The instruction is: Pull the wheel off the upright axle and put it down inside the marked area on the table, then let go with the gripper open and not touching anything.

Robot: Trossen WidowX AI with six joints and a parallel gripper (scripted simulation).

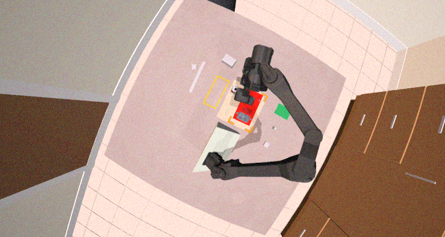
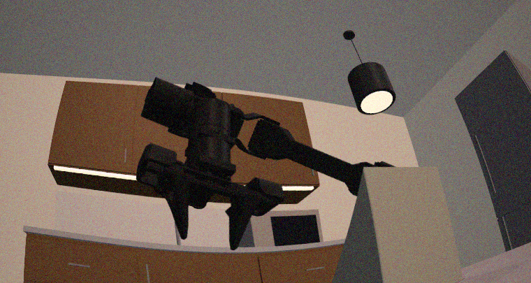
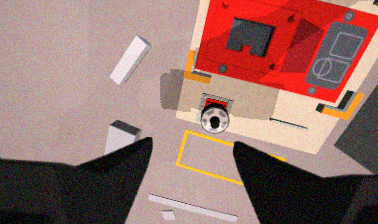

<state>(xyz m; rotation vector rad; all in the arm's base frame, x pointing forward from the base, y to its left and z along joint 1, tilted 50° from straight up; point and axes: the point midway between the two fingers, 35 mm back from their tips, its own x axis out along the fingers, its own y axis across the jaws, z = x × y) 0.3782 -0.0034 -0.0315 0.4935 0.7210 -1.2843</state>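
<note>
My gripper tip is 10 cm above the grey wheel, 2 cm past it and 1 cm to the right of it. From my gripper tip the other things lie so: green patch 32 cm to the right, 14 cm below, 1 cm ahead; then grey box 13 cm to the left, 13 cm below, 12 cm ahead; then thin bar 26 cm to the left, 14 cm below, 5 cm behind.
</note>
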